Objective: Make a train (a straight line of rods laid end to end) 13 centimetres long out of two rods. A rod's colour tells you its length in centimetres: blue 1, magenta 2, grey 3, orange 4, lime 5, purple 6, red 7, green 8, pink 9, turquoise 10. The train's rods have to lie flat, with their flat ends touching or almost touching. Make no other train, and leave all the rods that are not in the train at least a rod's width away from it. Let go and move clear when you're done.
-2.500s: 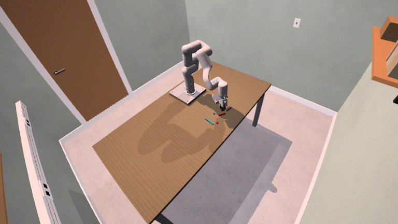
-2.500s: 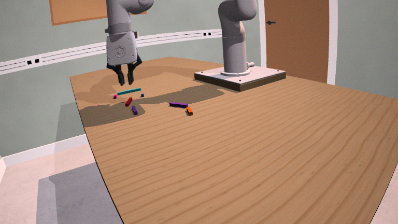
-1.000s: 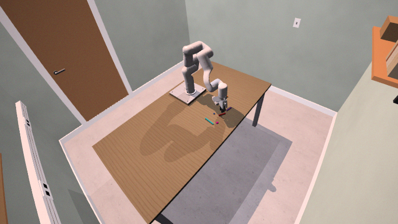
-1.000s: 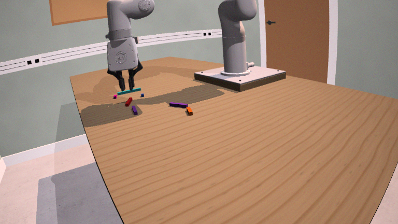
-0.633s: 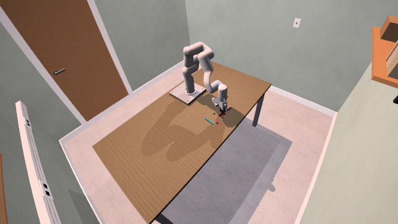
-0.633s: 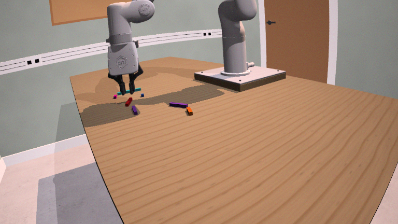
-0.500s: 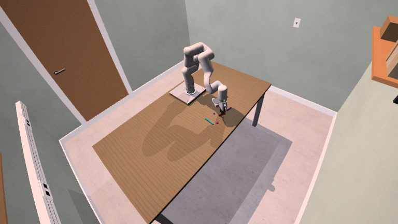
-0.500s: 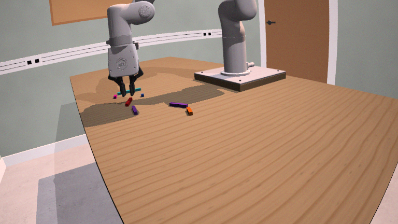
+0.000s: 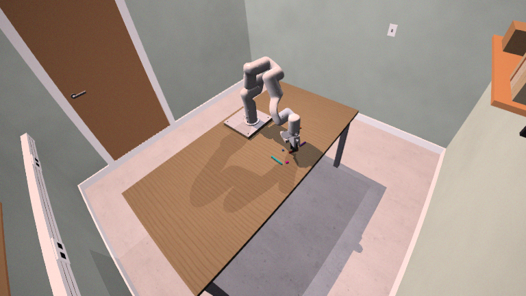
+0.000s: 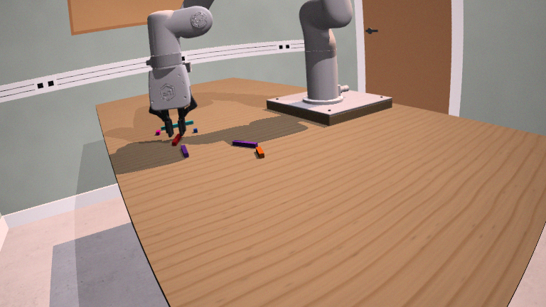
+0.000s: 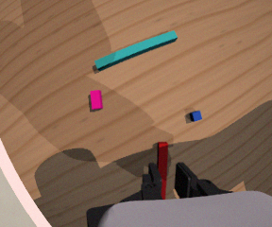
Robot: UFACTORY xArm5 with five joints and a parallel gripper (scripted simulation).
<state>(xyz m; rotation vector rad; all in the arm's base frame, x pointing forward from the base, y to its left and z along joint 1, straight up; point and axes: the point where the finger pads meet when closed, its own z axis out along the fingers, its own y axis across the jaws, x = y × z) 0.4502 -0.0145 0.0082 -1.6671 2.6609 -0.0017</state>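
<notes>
Right now my hand is 3 cm above the red rod. The rest, counted from my hand: turquoise rod: 3 cm behind, 14 cm to the right, 3 cm below; then magenta rod: 3 cm ahead, 11 cm to the right, 3 cm below; then blue rod: 6 cm behind, 4 cm to the right, 3 cm below.
</notes>
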